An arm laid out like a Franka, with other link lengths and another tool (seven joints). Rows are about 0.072 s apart.
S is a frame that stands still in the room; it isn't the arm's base.
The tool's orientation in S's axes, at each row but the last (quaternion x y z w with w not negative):
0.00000 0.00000 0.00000 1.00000
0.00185 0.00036 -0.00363 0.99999
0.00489 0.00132 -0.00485 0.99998
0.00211 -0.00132 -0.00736 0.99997
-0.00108 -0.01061 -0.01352 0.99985
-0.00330 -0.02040 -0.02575 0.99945
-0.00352 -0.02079 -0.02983 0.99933
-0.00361 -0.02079 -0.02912 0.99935
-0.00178 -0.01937 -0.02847 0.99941
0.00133 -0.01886 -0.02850 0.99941
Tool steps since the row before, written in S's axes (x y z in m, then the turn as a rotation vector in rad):
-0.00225 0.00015 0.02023 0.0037 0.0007 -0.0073
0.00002 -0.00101 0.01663 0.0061 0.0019 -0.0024
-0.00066 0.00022 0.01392 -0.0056 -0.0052 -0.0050
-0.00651 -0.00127 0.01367 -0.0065 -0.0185 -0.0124
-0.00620 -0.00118 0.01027 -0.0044 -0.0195 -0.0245
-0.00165 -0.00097 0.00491 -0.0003 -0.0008 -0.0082
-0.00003 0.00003 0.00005 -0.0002 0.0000 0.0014
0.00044 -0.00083 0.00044 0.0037 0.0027 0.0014
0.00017 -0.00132 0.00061 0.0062 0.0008 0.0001
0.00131 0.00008 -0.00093 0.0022 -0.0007 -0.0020
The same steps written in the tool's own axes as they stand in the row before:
-0.00225 0.00015 0.02023 0.0037 0.0007 -0.0073
0.00002 -0.00095 0.01663 0.0061 0.0019 -0.0024
-0.00070 0.00035 0.01392 -0.0055 -0.0053 -0.0050
-0.00645 -0.00131 0.01369 -0.0063 -0.0186 -0.0123
-0.00595 -0.00137 0.01040 -0.0044 -0.0196 -0.0244
-0.00140 -0.00108 0.00497 -0.0006 -0.0008 -0.0082
-0.00003 0.00003 0.00005 -0.0001 0.0000 0.0014
0.00051 -0.00081 0.00041 0.0036 0.0029 0.0013
0.00027 -0.00131 0.00060 0.0061 0.0012 -0.0001
0.00127 0.00015 -0.00098 0.0022 -0.0006 -0.0021

